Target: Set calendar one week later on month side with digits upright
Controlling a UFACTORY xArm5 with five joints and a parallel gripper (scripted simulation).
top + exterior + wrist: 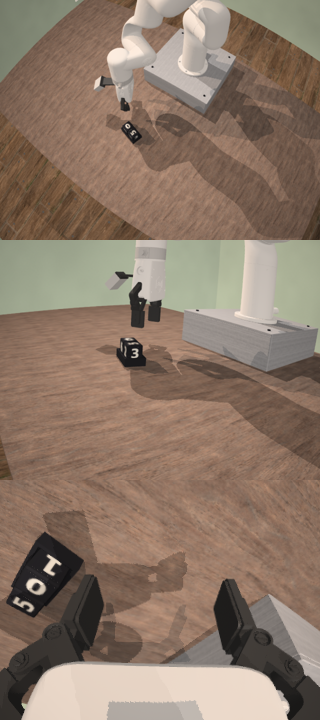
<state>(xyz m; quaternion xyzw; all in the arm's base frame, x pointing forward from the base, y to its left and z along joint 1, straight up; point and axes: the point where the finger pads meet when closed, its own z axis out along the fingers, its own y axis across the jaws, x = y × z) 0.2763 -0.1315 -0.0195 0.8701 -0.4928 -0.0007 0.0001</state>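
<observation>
My hand is 90 mm short of the cube, 100 mm to the right of it and 40 mm above it. Round my hand: tray 90 mm ahead, 80 mm to the left, 60 mm below.
</observation>
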